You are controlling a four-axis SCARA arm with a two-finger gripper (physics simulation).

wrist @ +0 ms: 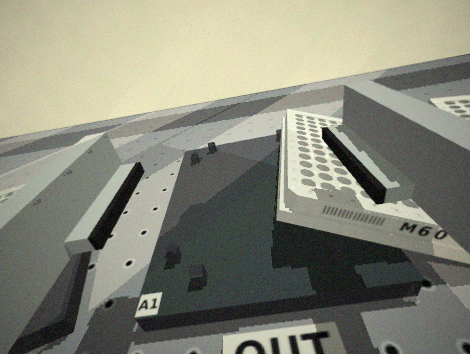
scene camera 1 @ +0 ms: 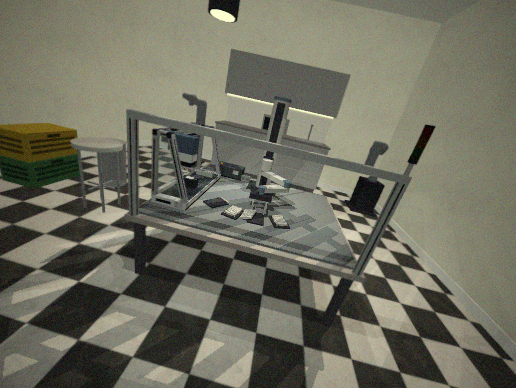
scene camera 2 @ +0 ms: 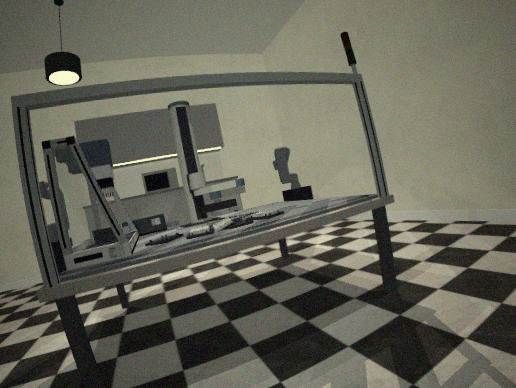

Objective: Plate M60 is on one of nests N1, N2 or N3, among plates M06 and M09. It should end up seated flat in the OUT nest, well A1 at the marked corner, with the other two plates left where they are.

Observation:
I see my gripper (wrist: 226,132) and an OUT nest (wrist: 221,255).

